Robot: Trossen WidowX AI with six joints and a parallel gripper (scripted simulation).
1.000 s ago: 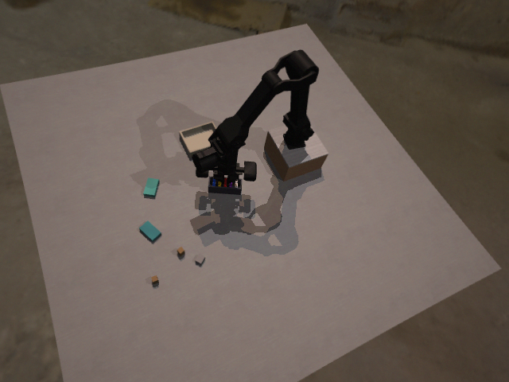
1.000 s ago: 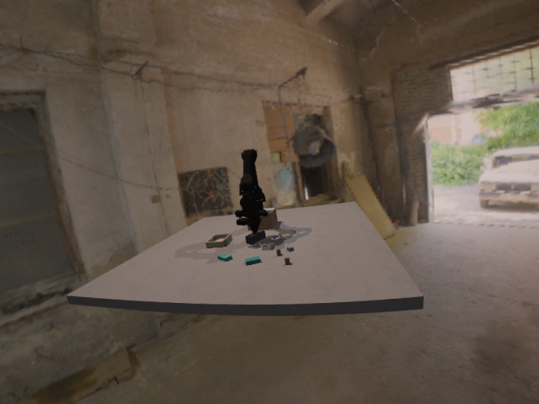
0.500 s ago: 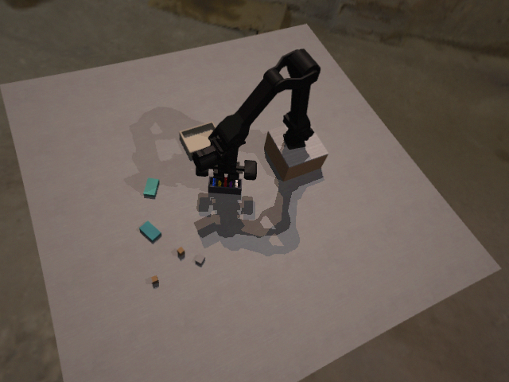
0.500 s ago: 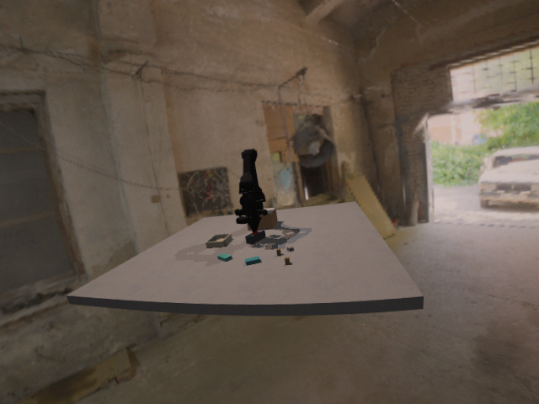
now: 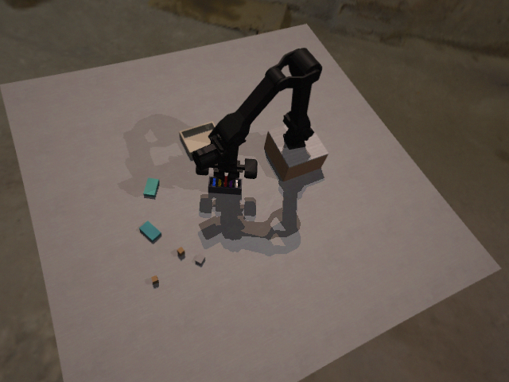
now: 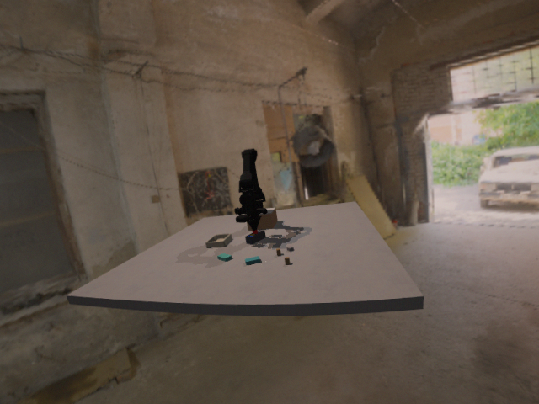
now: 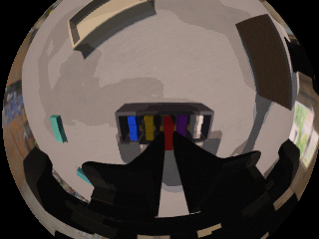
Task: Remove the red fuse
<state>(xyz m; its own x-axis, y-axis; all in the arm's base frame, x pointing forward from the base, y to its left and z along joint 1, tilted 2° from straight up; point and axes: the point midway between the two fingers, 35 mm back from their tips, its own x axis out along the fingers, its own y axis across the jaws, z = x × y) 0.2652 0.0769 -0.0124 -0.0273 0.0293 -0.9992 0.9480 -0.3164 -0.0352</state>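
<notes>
The shallow beige tray is 3 cm ahead of my gripper tip, 21 cm to the right of it and 5 cm below it. From my gripper tip the other things lie so: red fuse 1 cm below.
</notes>
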